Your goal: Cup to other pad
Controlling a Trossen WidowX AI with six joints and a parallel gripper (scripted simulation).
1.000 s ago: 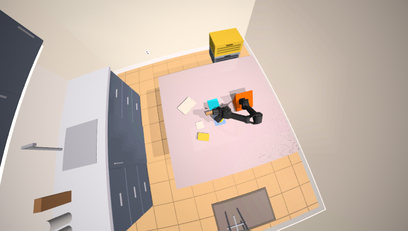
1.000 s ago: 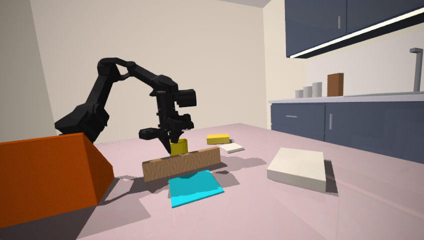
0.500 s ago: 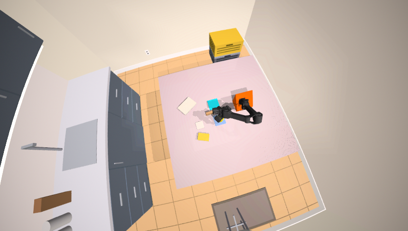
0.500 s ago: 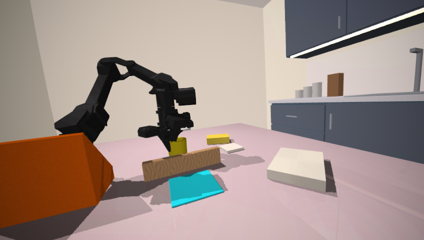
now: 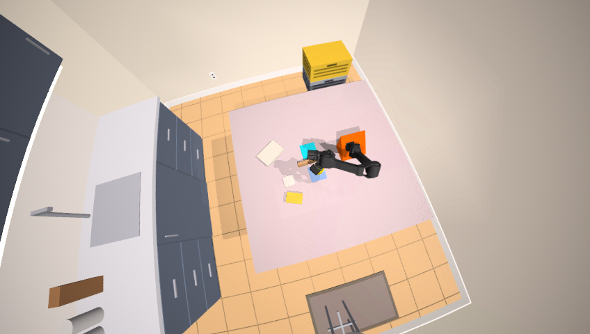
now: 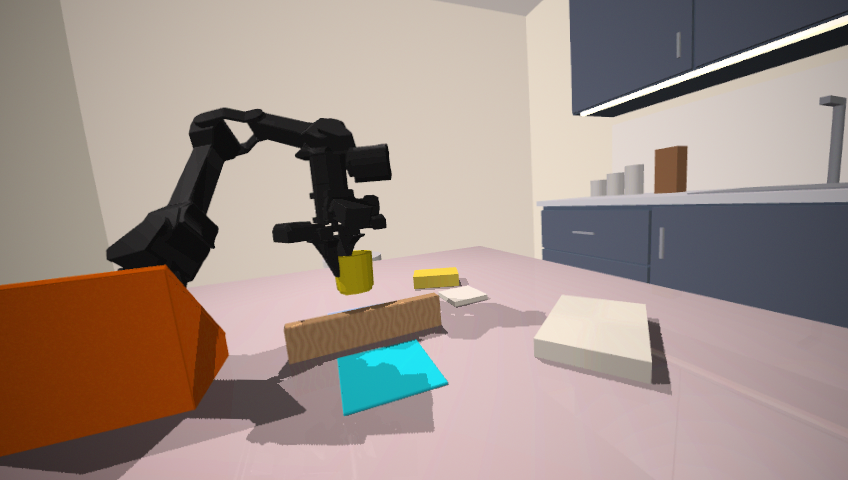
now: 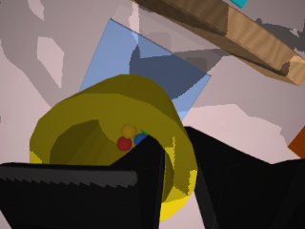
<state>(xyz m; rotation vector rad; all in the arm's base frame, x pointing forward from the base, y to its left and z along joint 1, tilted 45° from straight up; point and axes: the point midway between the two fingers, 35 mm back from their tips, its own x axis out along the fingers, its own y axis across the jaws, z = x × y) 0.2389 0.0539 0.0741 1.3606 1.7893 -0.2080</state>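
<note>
Now: gripper tip 8 cm to the left of the wooden bar, 8 cm above it and 3 cm short of it. Also, from my gripper tip: small white tile (24 cm ahead, 9 cm below, 3 cm to the left); then pale blue pad (10 cm below, 3 cm ahead, 2 cm to the left); then yellow cup (2 cm to the left, 2 cm ahead).
</note>
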